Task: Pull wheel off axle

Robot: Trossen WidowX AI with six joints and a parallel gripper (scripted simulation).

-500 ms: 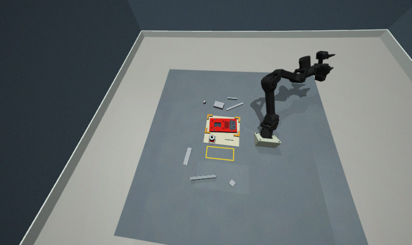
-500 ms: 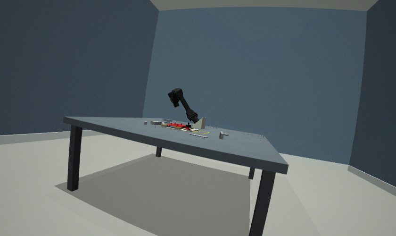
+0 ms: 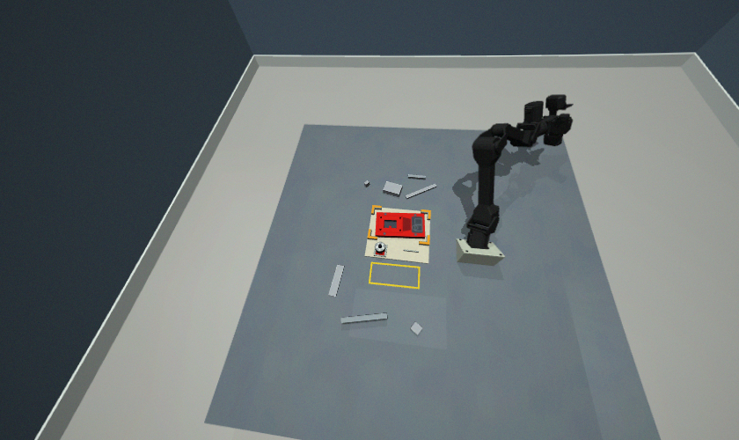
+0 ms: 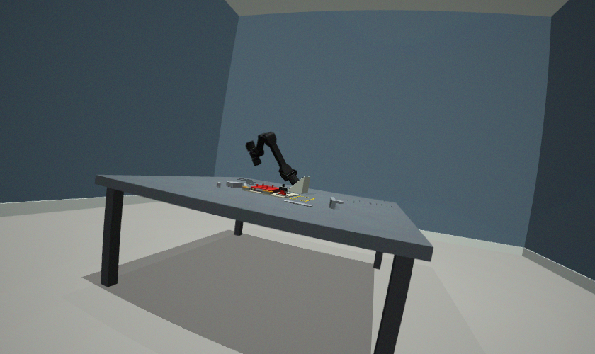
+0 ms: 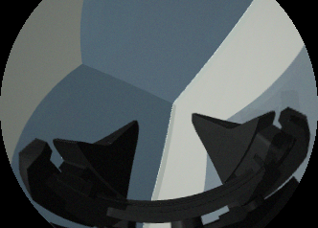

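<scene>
My gripper tip is 71 cm short of the wheel, 55 cm to the right of it and 17 cm above it. Also, from my gripper tip: dark axle 71 cm ahead, 55 cm to the left, 18 cm below; then cream base plate 65 cm ahead, 46 cm to the left, 20 cm below.
</scene>
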